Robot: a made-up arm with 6 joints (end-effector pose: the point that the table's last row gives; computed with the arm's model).
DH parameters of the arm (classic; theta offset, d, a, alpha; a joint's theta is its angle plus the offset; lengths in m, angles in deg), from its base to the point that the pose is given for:
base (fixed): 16.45 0 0.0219 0
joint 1: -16.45 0.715 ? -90
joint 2: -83.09 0 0.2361 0
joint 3: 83.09 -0.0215 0.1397 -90
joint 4: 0 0.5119 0.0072 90
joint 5: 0 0.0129 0.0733 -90
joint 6: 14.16 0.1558 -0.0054 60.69
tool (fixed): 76.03 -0.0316 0 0
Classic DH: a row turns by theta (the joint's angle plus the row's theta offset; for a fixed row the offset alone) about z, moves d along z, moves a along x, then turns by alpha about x.
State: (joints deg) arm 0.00 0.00 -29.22 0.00 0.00 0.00
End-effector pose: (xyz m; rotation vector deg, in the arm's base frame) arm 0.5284 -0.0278 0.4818 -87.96 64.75 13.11
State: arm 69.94 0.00 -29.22 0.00 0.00 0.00
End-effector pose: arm 0.2270 0.4712 0.4818 -117.10 2.84 58.86
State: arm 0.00 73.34 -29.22 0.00 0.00 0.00
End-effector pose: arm -0.0720 -0.0278 0.1418 -75.95 118.58 76.35
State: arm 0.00 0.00 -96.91 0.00 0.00 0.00
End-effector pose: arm 0.6508 -0.0278 1.2346 -75.07 10.17 -35.59
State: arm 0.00 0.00 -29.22 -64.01 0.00 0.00
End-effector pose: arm 0.5046 0.0408 0.4685 -142.99 20.23 34.45
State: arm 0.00 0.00 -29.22 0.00 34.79 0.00
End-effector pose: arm 0.4538 -0.0278 0.4287 -86.24 91.41 41.83
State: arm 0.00 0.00 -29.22 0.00 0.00 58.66
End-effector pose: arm 0.5145 -0.0054 0.4740 -29.09 86.47 -5.72
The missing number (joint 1, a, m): -0.0211
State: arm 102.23 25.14 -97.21 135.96 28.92 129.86
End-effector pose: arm -0.1028 0.7868 0.8735 -58.20 -133.71 -12.12
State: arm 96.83 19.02 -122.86 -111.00 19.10 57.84
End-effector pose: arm -0.0404 0.6952 1.2106 -77.89 -72.98 -8.14
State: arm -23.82 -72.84 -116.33 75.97 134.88 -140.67
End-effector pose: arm -0.3213 0.3121 1.2680 100.58 96.22 -1.67
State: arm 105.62 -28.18 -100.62 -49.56 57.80 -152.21
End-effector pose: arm -0.0308 0.3706 1.4140 59.13 84.90 57.39
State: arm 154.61 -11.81 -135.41 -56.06 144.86 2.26
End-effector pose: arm -0.0356 0.1771 1.3572 -145.92 -33.57 48.79
